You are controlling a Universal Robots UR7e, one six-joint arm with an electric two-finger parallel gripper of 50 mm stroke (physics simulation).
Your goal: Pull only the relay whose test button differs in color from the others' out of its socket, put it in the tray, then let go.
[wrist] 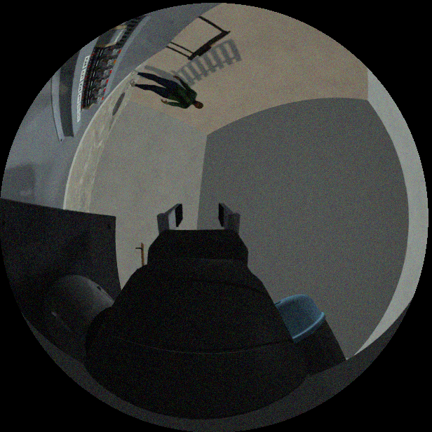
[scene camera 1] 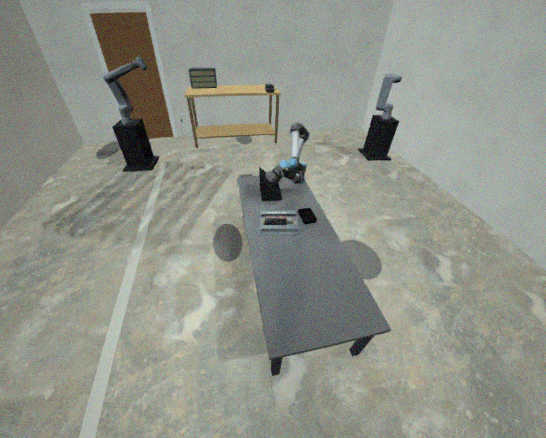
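Pixels of known places: gripper, fingertip midpoint: (scene camera 1: 281,169); arm's base, origin of the base link: (scene camera 1: 270,179).
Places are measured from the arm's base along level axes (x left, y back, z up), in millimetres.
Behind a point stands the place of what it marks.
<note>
A row of dark relays (scene camera 1: 276,221) @[y -497, x -7, z -86 mm] (wrist: 100,75) sits in sockets on a grey panel (scene camera 1: 280,230) @[y -599, x 12, z -104 mm] on the table. Small red marks show on several relays in the wrist view, but they are too small and grainy to tell which test button differs. The black tray (scene camera 1: 307,216) @[y -423, x 279, z -127 mm] lies on the table beside the panel, on its right in the scene view. My gripper (wrist: 200,210) is open and empty in the wrist view, pointing away from the table towards the walls, well apart from the relays. In the scene view the fingers are too small to make out on the folded arm.
My arm stands by a black mount (scene camera 1: 270,192) @[y -170, x -21, z -31 mm] at the table's (scene camera 1: 320,290) @[y -1147, x 192, z -129 mm] far end. A person (wrist: 180,95) shows in the wrist view, beyond the table. A wooden bench (scene camera 1: 232,91) and two other arms on black pedestals (scene camera 1: 136,145) (scene camera 1: 380,137) stand further back.
</note>
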